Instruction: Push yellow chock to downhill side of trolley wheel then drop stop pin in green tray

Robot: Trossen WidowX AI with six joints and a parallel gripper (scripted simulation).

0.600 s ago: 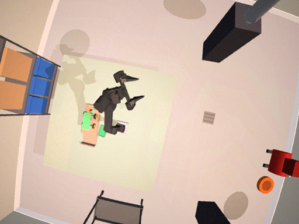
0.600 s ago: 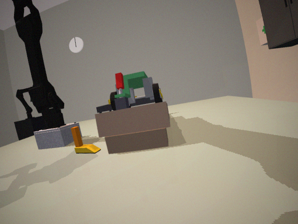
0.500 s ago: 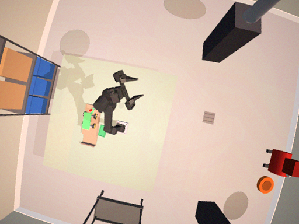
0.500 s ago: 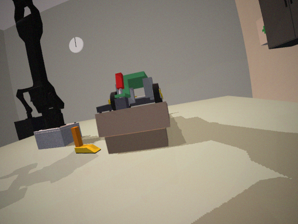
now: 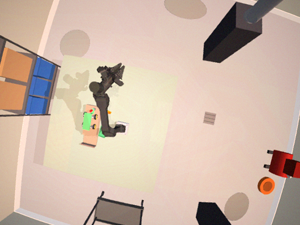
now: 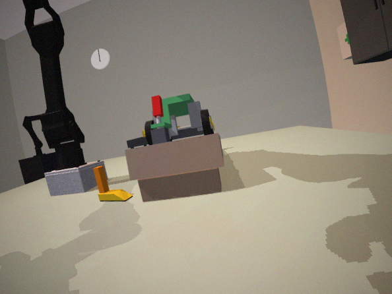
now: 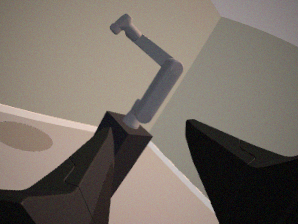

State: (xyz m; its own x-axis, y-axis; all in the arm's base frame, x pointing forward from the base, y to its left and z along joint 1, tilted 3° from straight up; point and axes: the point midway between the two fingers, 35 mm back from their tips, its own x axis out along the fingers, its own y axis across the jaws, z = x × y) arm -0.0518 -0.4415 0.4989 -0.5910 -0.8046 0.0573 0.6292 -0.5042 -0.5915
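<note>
Now: gripper tip 560 mm above the yellow chock, 300 mm to the right of it and 250 mm short of it. From my gripper tip the other things lie so: red-headed stop pin (450 mm below, 360 mm ahead, 300 mm to the left); then trolley (470 mm below, 410 mm to the left, 390 mm ahead); then tan ramp (540 mm below, 410 mm to the left, 390 mm ahead).
</note>
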